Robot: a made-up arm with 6 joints. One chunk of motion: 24 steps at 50 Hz.
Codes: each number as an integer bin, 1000 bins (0 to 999) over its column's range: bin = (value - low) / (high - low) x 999, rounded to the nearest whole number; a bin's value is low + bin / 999 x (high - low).
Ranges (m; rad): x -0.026..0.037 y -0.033..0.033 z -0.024..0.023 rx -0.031..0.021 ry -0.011..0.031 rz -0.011..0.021
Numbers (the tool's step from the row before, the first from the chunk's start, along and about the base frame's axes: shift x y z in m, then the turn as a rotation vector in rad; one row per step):
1: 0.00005 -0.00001 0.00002 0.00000 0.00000 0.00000
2: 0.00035 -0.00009 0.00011 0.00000 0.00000 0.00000
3: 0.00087 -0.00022 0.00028 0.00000 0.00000 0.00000
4: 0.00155 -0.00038 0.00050 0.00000 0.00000 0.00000
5: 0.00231 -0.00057 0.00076 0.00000 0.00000 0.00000
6: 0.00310 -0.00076 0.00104 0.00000 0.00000 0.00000
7: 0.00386 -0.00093 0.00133 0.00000 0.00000 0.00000
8: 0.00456 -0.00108 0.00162 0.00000 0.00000 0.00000
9: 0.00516 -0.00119 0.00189 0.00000 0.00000 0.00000
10: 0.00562 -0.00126 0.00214 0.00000 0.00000 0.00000
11: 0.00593 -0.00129 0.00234 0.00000 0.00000 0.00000
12: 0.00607 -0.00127 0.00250 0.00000 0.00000 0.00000
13: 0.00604 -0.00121 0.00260 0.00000 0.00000 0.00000
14: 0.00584 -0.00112 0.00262 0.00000 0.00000 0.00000
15: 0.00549 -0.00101 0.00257 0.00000 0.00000 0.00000
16: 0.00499 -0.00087 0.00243 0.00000 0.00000 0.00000
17: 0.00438 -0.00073 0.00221 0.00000 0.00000 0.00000
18: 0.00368 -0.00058 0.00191 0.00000 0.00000 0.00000
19: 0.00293 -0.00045 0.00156 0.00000 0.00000 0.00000
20: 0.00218 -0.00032 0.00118 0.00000 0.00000 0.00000
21: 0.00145 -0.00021 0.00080 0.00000 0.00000 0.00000
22: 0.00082 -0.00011 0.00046 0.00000 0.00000 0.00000
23: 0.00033 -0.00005 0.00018 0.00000 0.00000 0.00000
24: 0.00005 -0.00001 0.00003 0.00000 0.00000 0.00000
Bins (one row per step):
1: 413 499 511 596 262 343
2: 418 498 512 596 262 343
3: 426 496 516 596 262 343
4: 437 494 521 596 262 343
5: 449 491 526 596 262 343
6: 461 488 532 596 262 343
7: 473 485 538 596 262 343
8: 485 483 545 596 262 343
9: 494 481 550 596 262 343
10: 501 480 556 596 262 343
11: 506 480 560 596 262 343
12: 509 480 563 596 262 343
13: 508 481 565 596 262 343
14: 505 483 566 596 262 343
15: 499 484 565 596 262 343
16: 491 486 562 596 262 343
17: 482 488 557 596 262 343
18: 471 491 551 596 262 343
19: 459 493 543 596 262 343
20: 447 495 535 596 262 343
21: 435 496 527 596 262 343
22: 425 498 520 596 262 343
23: 418 499 514 596 262 343
24: 413 499 511 596 262 343

